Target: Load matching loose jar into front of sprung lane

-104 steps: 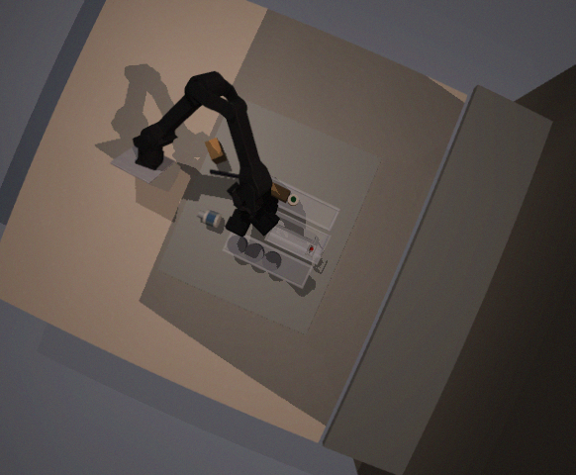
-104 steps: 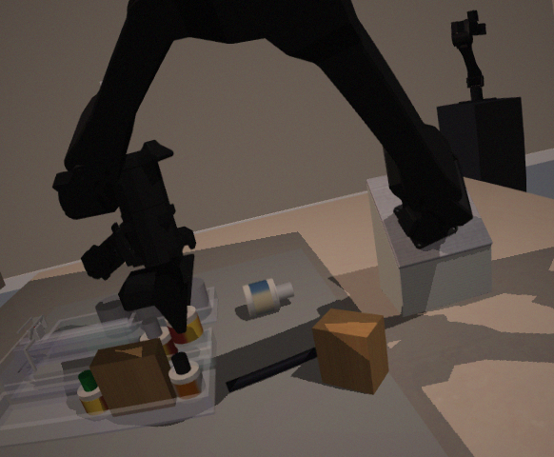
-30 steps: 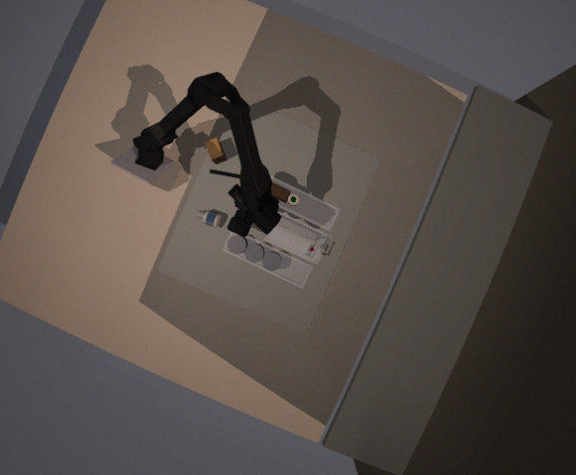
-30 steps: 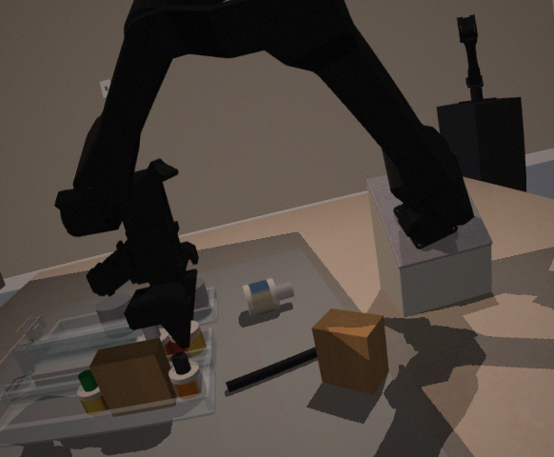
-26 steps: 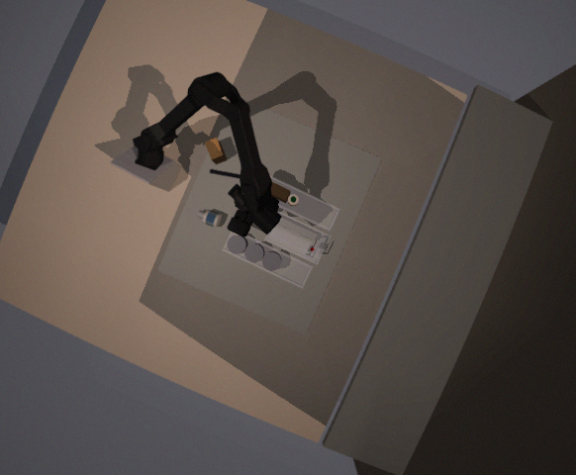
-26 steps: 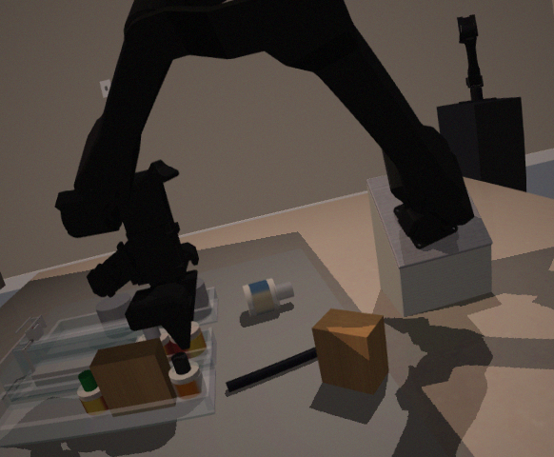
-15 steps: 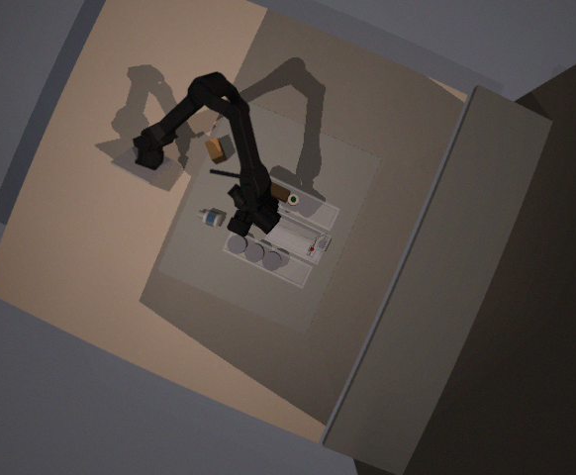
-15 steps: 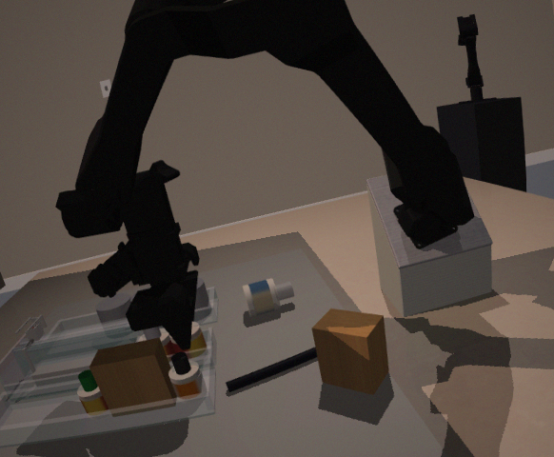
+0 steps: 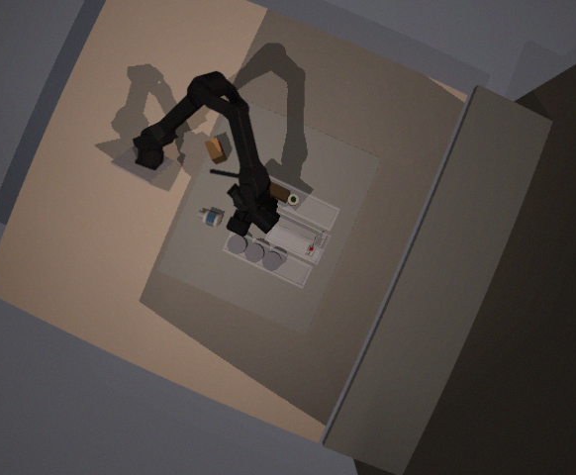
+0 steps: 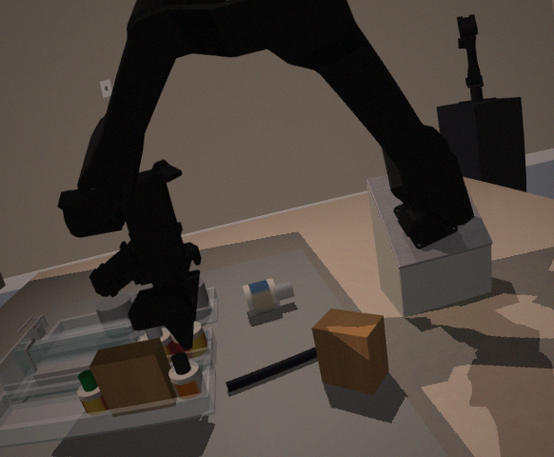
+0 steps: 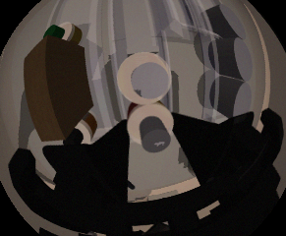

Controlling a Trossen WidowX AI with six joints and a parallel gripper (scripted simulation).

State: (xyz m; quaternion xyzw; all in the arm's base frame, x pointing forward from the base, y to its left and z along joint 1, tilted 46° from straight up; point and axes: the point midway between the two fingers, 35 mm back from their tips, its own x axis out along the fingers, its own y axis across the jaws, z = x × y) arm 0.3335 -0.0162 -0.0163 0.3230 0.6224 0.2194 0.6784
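My gripper tip is now 10 mm short of the black-capped jar and 80 mm to the right of it. The rest, counted from my gripper tip: green-capped jar 120 mm ahead, 70 mm to the left; black rod 100 mm behind, 80 mm to the left, 20 mm below; blue-labelled jar 130 mm behind, 80 mm to the right, 10 mm below.
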